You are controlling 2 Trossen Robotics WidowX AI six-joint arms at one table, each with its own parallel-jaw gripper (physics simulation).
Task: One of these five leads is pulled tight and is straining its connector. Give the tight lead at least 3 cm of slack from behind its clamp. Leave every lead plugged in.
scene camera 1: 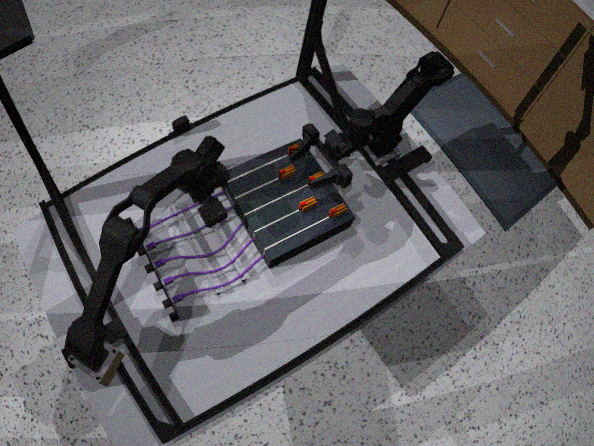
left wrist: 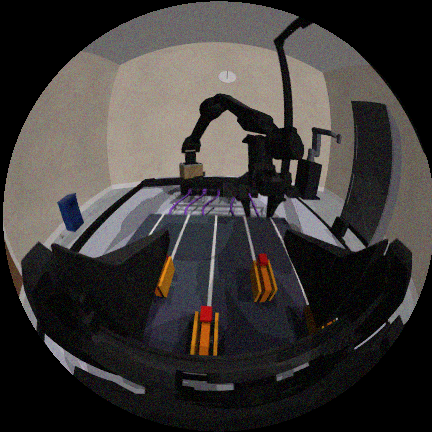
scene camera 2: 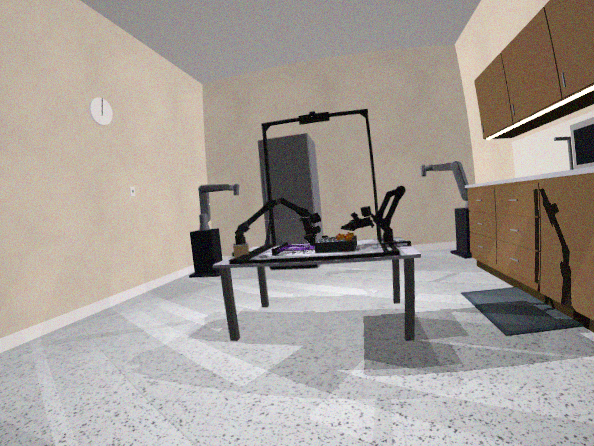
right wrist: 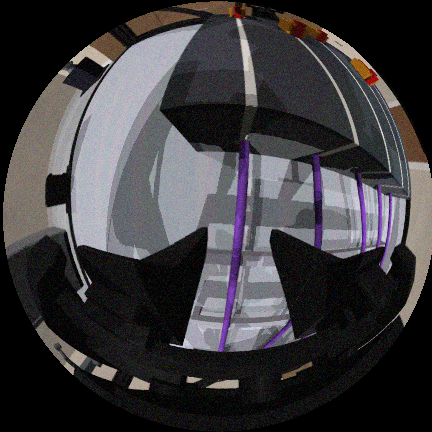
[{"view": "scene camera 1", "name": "left gripper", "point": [299,171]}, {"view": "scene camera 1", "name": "right gripper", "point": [206,202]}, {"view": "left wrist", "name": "left gripper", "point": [228,235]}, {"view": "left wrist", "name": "right gripper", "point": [257,223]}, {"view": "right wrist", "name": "right gripper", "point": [239,234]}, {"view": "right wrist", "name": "purple lead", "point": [314,157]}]
